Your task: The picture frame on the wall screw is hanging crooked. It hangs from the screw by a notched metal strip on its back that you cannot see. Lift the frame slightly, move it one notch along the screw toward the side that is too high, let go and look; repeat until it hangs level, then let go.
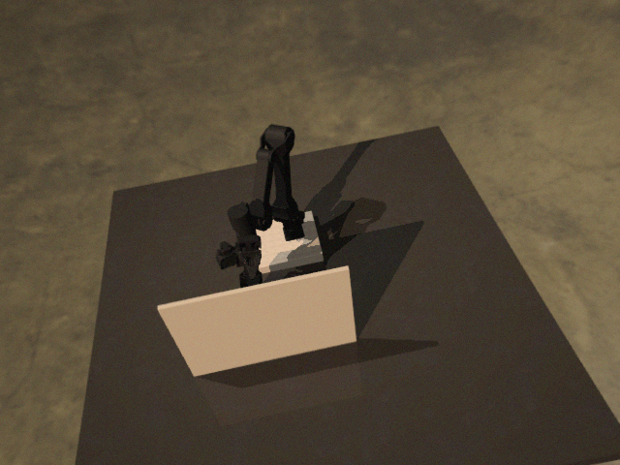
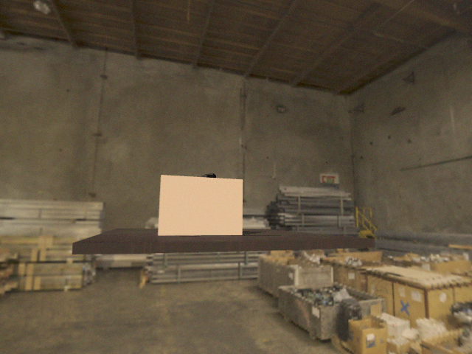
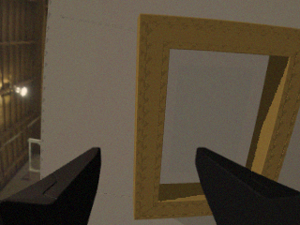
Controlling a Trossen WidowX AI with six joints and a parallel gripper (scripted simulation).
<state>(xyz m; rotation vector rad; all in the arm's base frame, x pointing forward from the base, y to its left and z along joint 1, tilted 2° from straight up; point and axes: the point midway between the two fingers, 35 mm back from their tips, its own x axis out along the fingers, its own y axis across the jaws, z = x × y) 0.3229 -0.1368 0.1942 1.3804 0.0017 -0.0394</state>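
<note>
My gripper tip is 60 mm short of the yellow picture frame, 10 mm to the left of it and 60 mm above it. Round my gripper tip: wall panel 70 mm ahead, 10 mm to the left, 70 mm below.
</note>
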